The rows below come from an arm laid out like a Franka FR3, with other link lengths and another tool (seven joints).
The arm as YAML. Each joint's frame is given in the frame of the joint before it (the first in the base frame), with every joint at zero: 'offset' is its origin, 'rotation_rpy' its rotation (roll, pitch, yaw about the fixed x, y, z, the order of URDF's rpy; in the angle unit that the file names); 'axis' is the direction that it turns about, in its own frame. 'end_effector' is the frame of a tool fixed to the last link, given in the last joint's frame.
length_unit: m
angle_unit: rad
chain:
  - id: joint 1
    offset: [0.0, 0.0, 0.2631]
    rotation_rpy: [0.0, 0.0, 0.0]
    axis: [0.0, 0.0, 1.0]
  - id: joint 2
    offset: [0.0, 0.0, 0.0]
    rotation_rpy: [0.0, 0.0, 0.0]
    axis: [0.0, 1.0, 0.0]
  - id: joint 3
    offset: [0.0, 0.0, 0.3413]
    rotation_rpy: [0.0, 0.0, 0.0]
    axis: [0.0, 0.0, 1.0]
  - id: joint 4
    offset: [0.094, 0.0, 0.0]
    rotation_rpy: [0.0, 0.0, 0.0]
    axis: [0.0, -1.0, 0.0]
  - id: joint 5
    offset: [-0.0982, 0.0, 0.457]
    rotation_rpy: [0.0, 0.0, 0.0]
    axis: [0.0, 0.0, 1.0]
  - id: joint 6
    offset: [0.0, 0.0, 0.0]
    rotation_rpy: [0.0, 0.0, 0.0]
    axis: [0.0, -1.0, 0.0]
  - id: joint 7
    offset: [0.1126, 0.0, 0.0]
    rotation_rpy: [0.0, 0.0, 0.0]
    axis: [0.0, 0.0, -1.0]
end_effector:
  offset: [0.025, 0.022, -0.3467]
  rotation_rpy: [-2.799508, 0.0, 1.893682]
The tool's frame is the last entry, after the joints.
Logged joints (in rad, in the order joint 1, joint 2, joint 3, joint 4, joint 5, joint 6, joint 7), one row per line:
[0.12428 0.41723 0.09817 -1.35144 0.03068 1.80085 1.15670]
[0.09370 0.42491 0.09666 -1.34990 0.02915 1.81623 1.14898]
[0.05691 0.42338 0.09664 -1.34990 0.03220 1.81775 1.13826]
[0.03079 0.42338 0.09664 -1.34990 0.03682 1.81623 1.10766]
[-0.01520 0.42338 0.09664 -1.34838 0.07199 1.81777 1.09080]
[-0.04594 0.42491 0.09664 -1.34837 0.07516 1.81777 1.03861]
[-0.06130 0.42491 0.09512 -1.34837 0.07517 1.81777 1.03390]
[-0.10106 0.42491 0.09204 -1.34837 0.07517 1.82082 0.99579]
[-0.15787 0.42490 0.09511 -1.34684 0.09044 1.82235 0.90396]
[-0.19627 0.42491 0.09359 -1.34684 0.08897 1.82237 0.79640]
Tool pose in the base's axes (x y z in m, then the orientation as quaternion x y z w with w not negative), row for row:
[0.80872 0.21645 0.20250 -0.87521 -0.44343 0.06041 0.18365]
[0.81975 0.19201 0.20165 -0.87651 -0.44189 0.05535 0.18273]
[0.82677 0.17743 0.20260 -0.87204 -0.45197 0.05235 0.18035]
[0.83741 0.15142 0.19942 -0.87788 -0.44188 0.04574 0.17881]
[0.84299 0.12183 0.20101 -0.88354 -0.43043 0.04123 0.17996]
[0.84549 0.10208 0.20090 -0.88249 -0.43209 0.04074 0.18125]
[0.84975 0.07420 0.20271 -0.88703 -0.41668 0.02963 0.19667]
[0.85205 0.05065 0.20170 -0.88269 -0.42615 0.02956 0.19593]
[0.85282 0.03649 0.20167 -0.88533 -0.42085 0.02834 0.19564]
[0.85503 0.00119 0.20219 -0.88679 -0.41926 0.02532 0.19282]
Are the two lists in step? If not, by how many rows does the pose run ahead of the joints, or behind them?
The pose runs 2 rows behind the joints: the pose in row i belongs to the joints in row i - 2.
